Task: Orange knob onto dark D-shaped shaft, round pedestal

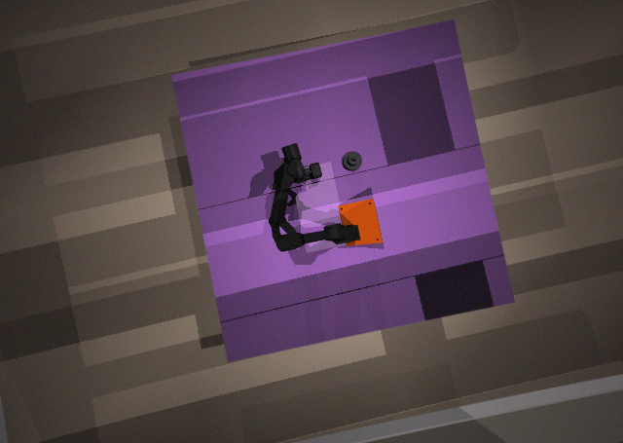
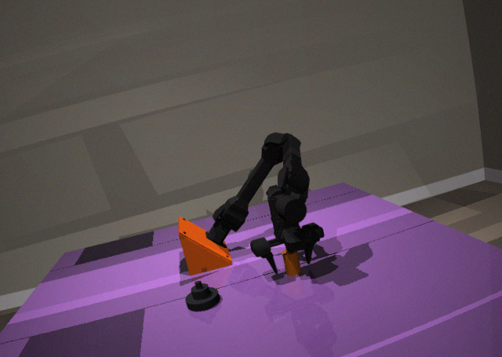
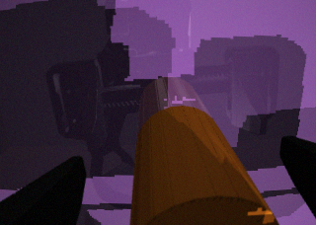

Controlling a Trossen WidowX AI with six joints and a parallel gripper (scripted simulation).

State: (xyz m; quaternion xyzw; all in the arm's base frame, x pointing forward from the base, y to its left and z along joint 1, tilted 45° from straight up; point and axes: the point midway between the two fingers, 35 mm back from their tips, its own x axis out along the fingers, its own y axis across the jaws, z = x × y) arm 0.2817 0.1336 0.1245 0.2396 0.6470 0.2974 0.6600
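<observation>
Now: gripper tip 2 cm below the orange knob. Also, from my gripper tip: shaft pedestal: 3 cm ahead, 25 cm to the right, 2 cm above.
</observation>
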